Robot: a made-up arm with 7 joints. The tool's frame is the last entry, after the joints.
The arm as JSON. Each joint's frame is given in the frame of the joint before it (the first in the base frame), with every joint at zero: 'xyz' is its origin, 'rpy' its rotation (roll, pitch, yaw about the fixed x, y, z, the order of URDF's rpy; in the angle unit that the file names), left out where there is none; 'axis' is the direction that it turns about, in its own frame. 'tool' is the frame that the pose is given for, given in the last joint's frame.
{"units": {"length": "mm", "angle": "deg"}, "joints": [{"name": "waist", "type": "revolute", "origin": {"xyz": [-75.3, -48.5, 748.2]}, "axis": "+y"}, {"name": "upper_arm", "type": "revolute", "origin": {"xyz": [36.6, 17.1, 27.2]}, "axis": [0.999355, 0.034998, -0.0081]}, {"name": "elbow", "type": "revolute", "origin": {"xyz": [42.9, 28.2, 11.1]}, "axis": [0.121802, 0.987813, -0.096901]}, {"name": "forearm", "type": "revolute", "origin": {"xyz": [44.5, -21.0, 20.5]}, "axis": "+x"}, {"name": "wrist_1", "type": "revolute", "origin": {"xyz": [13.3, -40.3, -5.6]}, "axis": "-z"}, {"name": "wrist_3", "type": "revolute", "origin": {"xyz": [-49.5, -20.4, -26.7]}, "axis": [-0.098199, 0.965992, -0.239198]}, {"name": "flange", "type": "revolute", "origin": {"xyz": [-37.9, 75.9, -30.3]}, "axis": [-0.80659, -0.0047, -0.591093]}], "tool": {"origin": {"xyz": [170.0, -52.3, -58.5], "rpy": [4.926, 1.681, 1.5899]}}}
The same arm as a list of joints. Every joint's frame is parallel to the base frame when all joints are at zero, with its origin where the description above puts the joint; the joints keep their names.
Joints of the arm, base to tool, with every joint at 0 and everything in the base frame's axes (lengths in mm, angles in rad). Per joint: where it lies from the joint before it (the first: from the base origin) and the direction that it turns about. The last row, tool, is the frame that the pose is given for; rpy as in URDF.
waist: axis +y origin -75.3 -48.5 748.2
upper_arm: axis 0.999355 0.034998 -0.0081 origin 36.6 17.1 27.2
elbow: axis 0.121802 0.987813 -0.096901 origin 42.9 28.2 11.1
forearm: axis +x origin 44.5 -21 20.5
wrist_1: axis -z origin 13.3 -40.3 -5.6
wrist_3: axis -0.098199 0.965992 -0.239198 origin -49.5 -20.4 -26.7
flange: axis -0.80659 -0.0047 -0.591093 origin -37.9 75.9 -30.3
tool: origin 170 -52.3 -58.5 rpy 0.086 0.0293 0.0277

